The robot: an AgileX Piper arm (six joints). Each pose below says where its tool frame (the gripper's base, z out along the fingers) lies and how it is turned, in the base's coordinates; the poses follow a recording.
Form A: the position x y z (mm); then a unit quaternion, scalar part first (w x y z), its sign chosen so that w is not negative.
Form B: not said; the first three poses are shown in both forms.
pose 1, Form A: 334.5 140.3 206.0 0.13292 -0.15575 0.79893 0.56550
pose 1, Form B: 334.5 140.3 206.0 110.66 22.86 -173.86
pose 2, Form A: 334.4 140.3 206.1 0.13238 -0.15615 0.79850 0.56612
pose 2, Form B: 334.4 140.3 206.1 110.58 22.84 -173.80
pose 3, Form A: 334.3 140.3 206.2 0.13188 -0.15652 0.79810 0.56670
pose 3, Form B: 334.3 140.3 206.2 110.51 22.82 -173.75
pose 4, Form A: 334.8 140.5 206.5 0.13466 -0.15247 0.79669 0.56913
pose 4, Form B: 334.8 140.5 206.5 110.05 22.84 -174.42
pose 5, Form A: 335.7 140.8 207.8 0.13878 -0.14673 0.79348 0.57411
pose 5, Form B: 335.7 140.8 207.8 109.15 22.87 -175.42
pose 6, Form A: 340.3 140.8 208.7 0.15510 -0.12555 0.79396 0.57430
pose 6, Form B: 340.3 140.8 208.7 108.51 22.98 -178.68
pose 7, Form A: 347.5 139.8 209.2 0.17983 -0.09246 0.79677 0.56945
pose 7, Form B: 347.5 139.8 209.2 108.16 23.07 176.42
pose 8, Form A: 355.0 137.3 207.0 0.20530 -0.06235 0.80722 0.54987
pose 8, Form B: 355.0 137.3 207.0 109.84 23.58 172.15
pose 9, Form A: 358.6 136.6 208.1 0.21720 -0.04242 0.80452 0.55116
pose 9, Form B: 358.6 136.6 208.1 108.95 23.34 169.26
